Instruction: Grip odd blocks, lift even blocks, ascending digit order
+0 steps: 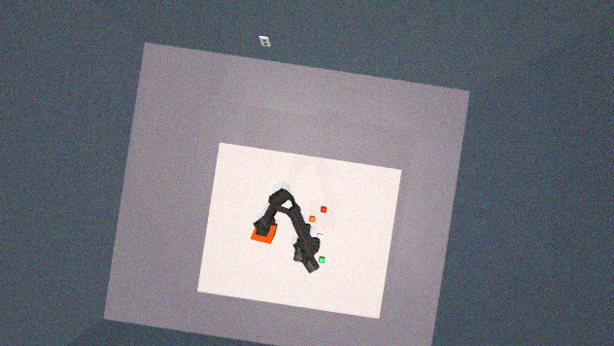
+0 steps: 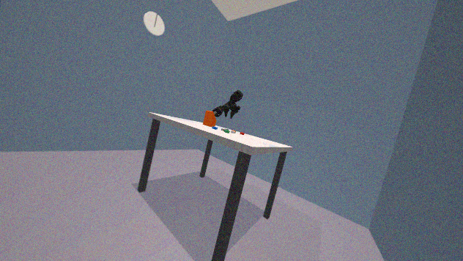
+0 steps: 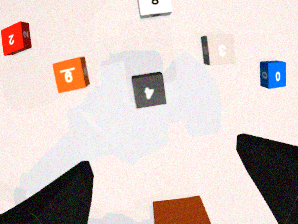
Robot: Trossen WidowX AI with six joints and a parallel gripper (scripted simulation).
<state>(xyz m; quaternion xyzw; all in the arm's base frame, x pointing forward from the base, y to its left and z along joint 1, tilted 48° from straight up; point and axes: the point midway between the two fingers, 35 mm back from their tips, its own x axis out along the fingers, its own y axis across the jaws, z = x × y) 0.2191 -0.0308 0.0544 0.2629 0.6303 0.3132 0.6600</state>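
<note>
Right now the blue block is 16 cm to the right of my gripper tip, 12 cm below it and 2 cm ahead of it. The rest, counted from my gripper tip: white block (12 cm below, 11 cm ahead, 1 cm to the right); then dark grey block (12 cm below, 1 cm ahead); then orange block (12 cm below, 8 cm to the left, 4 cm ahead).
</note>
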